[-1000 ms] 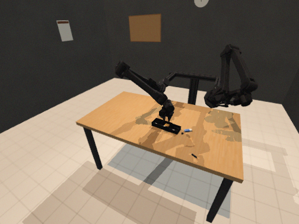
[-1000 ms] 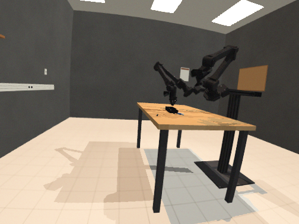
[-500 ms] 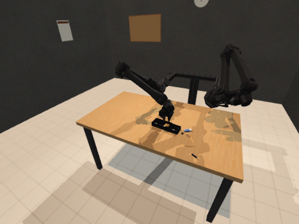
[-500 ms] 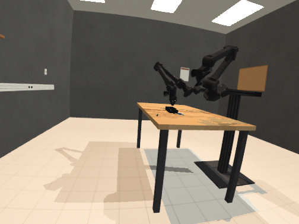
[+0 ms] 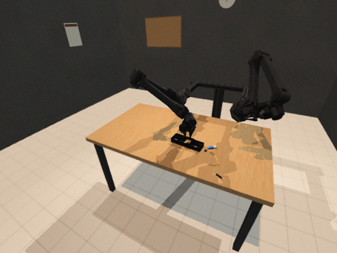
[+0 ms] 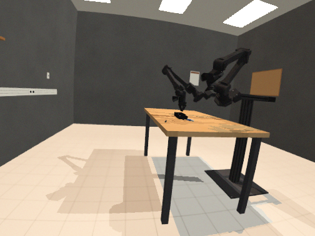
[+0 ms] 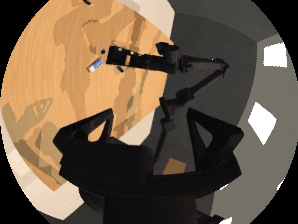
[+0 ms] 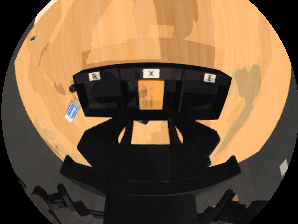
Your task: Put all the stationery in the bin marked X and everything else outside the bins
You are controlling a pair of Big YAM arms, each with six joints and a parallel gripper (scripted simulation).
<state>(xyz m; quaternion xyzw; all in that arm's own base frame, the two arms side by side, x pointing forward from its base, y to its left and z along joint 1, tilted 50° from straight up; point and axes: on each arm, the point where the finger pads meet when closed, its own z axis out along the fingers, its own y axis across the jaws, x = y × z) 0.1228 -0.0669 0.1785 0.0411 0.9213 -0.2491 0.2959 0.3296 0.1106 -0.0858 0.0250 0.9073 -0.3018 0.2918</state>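
My right gripper is now 50 mm above the black bin unit and 10 mm short of it. Round my right hand: orange item (60 mm below); then blue item (200 mm to the left, 60 mm below, 30 mm behind).
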